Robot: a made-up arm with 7 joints.
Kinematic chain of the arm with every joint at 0, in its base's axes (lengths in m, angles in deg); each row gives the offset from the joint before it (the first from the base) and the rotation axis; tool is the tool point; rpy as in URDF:
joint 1: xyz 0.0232 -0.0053 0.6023 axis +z
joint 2: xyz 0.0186 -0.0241 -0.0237 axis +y
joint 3: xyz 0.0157 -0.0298 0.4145 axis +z
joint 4: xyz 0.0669 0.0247 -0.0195 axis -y
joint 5: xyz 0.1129 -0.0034 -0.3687 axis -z
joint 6: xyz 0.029 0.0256 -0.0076 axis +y
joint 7: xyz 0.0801 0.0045 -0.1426 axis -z
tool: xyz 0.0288 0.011 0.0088 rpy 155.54 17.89 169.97
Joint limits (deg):
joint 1: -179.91..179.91
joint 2: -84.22..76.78
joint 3: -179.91..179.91
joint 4: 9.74..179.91
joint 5: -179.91..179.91
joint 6: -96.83..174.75
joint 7: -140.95..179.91
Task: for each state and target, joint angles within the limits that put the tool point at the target. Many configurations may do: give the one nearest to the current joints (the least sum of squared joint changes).
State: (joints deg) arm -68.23 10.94 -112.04 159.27 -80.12 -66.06 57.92
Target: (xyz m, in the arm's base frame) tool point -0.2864 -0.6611 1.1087
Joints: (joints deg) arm -91.20 39.94 -110.44 145.87 -77.02 -39.15 58.84
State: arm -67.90 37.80 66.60 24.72 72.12 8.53 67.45
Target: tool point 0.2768 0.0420 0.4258
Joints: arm -65.69 37.33 81.46 11.81 73.82 15.01 69.80
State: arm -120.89 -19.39 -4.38 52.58 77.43 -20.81 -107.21
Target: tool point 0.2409 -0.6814 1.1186
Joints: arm -74.33 14.68 13.97 100.39 60.27 -7.61 -101.97
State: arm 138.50 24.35 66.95 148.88 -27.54 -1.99 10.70
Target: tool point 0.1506 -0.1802 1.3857
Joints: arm 132.34 -4.69 60.71 161.60 -48.61 -49.74 9.02
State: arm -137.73 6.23 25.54 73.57 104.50 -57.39 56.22
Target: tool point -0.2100 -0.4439 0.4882
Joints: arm -123.72 35.53 35.86 54.13 114.21 -48.74 58.13
